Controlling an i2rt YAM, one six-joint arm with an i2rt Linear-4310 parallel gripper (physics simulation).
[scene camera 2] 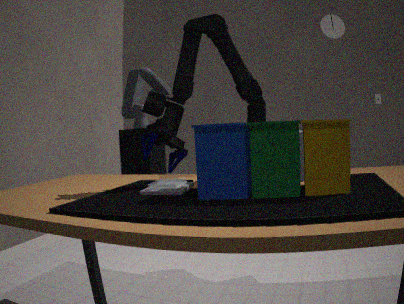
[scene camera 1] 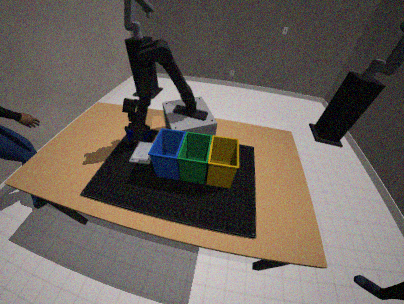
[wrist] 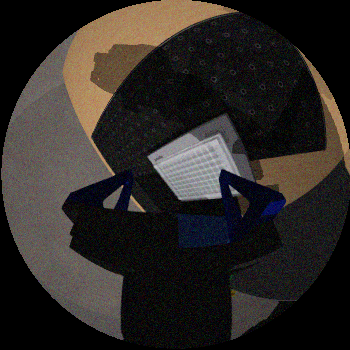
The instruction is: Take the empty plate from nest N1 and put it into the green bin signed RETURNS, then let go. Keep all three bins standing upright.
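Places are measured from the arm's base along level axes (x ahead, y left, z up), in centimetres.
Pixels of known places: gripper, fingertip midpoint: [scene camera 2: 157, 166] [scene camera 1: 137, 141] [wrist: 175, 173]; arm's base, origin of the base link: [scene camera 1: 190, 112].
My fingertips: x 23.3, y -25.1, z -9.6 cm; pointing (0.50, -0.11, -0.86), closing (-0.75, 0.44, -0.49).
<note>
Ahead of a thing's pixels: the offset from my fingertips to its top centre. Level surfaces: height alone.
The pale ribbed plate {dx +1.7, dy +3.8, dz -4.1 cm} [scene camera 1: 142, 152] [scene camera 2: 169, 185] [wrist: 197, 170] lies flat in a grey nest {dx +1.7, dy +3.8, dz -5.3 cm} [wrist: 216, 126], left of the bins in the scene views. The label on the nest is unreadable. My gripper [scene camera 1: 140, 136] [scene camera 2: 160, 162] [wrist: 175, 173] is open and empty, with blue fingers. It hangs above and behind the plate in the scene views, not touching it. The green bin {dx +4.1, dy +36.4, dz +11.2 cm} [scene camera 1: 195, 167] [scene camera 2: 275, 160] stands upright between the blue bin {dx +5.4, dy +23.3, dz +11.2 cm} [scene camera 1: 167, 162] [scene camera 2: 221, 162] and the yellow bin {dx +2.7, dy +49.6, dz +11.2 cm} [scene camera 1: 220, 175] [scene camera 2: 326, 159], also upright. The RETURNS sign does not show.
The bins stand close together on a black mat {dz -6.7 cm} [scene camera 1: 200, 215] [scene camera 2: 125, 212] [wrist: 225, 65] on the wooden table {dz -8.0 cm} [scene camera 1: 295, 200]. The blue bin is close beside the nest. The arm's grey base box [scene camera 1: 192, 124] is behind the bins. A person [scene camera 1: 15, 142] is beyond the table's left edge.
</note>
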